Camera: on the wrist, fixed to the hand. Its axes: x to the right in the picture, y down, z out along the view.
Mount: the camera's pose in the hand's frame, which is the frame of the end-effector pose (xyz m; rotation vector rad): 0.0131 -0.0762 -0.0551 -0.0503 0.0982 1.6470
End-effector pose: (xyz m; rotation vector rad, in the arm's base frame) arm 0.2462 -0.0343 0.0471 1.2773 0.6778 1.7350
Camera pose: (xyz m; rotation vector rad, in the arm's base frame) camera 0.2169 0.0176 -0.0268 -1.3991 0.5192 -2.2483
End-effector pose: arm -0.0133 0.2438 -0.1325 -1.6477 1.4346 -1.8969
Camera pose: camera -0.0348 0.2989 -0.0582 0.0073 1.8360 -0.8706
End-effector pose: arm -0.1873 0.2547 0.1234 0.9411 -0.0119 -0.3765
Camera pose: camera -0.1892 0.2535 0.0285 0.6368 -0.6416 1.1827
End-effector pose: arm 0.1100 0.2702 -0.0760 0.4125 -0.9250 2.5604
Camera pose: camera 0.1249 0.3638 -0.0700 0.4462 0.8231 -1.8202
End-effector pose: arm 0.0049 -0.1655 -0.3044 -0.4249 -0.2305 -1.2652
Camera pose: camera -0.0675 -0.2188 -0.3350 -0.4126 0.2413 0.3313
